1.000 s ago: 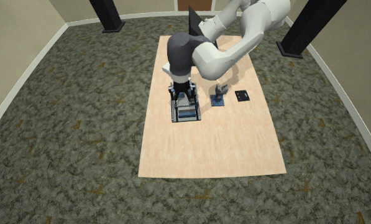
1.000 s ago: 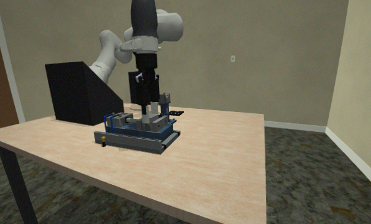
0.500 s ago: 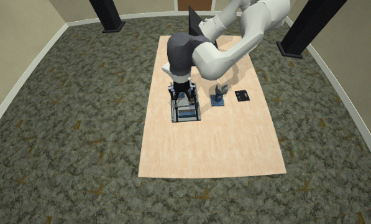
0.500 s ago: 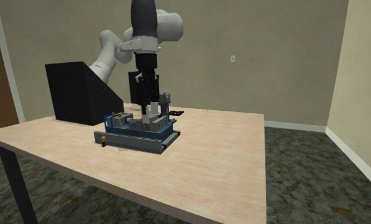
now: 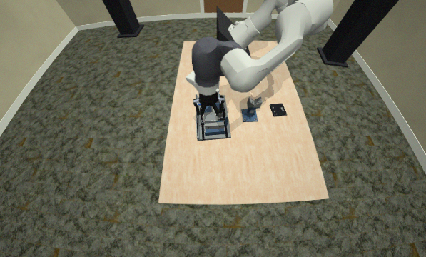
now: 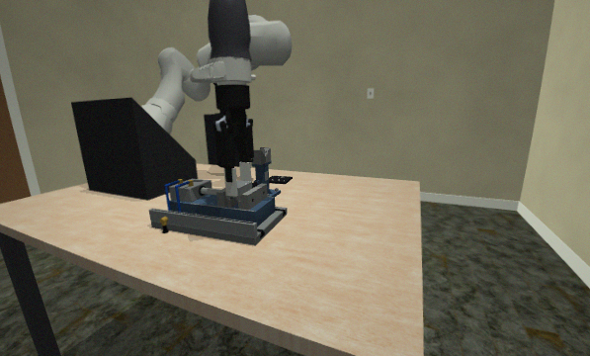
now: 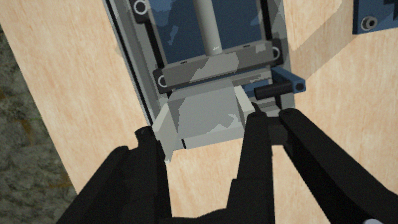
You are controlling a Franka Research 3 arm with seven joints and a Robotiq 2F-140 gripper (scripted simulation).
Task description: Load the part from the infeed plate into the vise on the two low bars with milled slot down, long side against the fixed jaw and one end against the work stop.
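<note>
Now: the grey part 30 mm below my hand. Round my hand: work stop (70 mm to the left, 30 mm below, 10 mm behind); then moving jaw (50 mm below, 40 mm behind, 10 mm to the left); then fixed jaw (50 mm below, 30 mm to the left, 30 mm ahead).
</note>
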